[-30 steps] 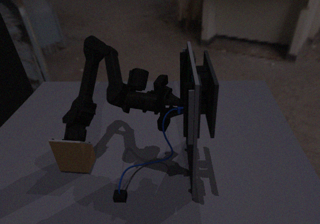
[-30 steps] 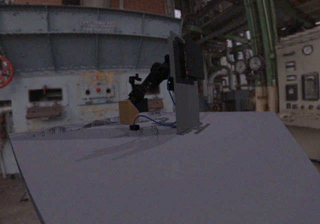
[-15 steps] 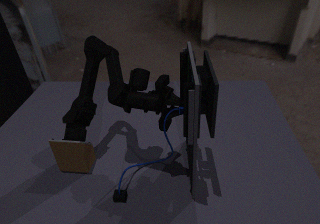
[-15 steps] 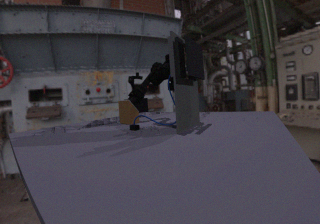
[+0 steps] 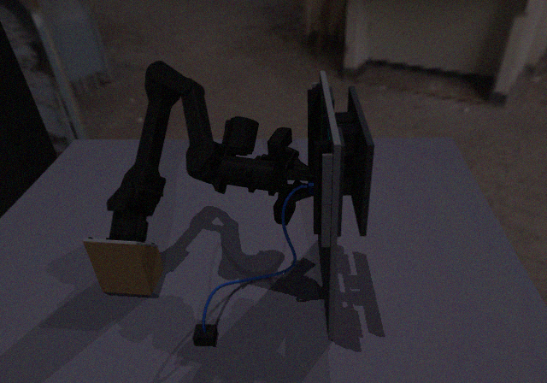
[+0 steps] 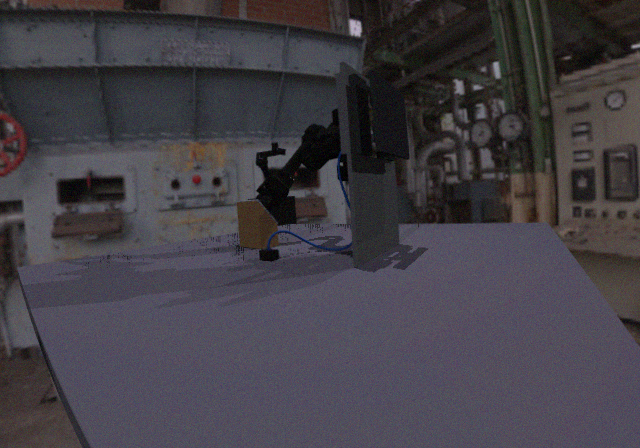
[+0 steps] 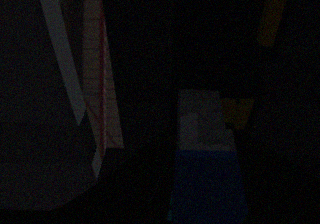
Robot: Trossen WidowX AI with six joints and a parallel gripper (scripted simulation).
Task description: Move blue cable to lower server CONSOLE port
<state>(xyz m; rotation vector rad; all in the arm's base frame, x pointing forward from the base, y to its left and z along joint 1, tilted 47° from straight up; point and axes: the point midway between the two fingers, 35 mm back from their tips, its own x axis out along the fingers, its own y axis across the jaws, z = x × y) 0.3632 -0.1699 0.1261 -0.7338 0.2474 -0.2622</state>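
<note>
Right now my gripper tip is right at the blue plug. Round my gripper tip: small black block 240 mm behind, 120 mm to the right, 270 mm below.
</note>
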